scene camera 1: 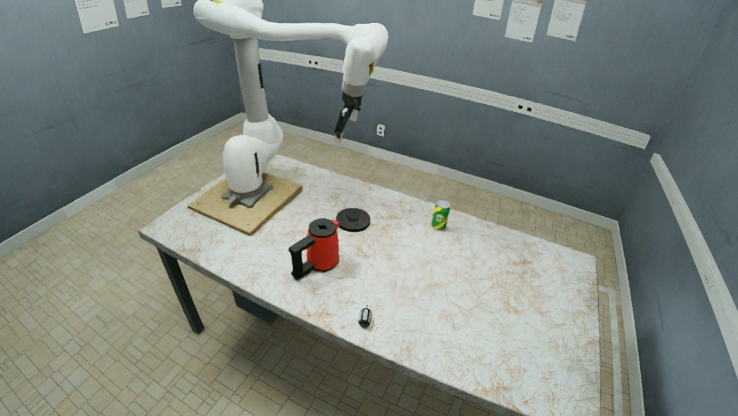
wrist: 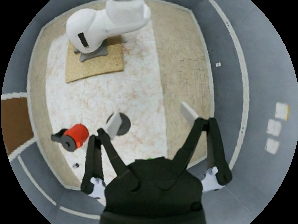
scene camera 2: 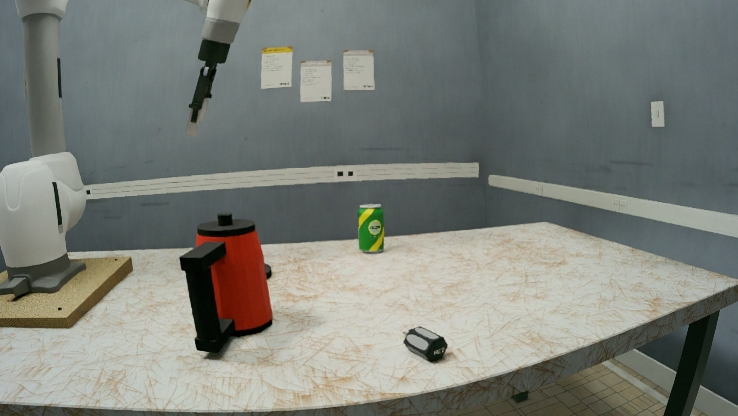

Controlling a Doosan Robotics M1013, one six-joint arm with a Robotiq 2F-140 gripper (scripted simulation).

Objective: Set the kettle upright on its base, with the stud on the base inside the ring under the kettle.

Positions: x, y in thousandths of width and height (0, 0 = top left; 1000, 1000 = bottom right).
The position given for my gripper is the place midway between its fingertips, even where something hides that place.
Note:
I see my gripper (scene camera 2: 265, 306).
My gripper is seen too in the wrist view (wrist: 502, 502).

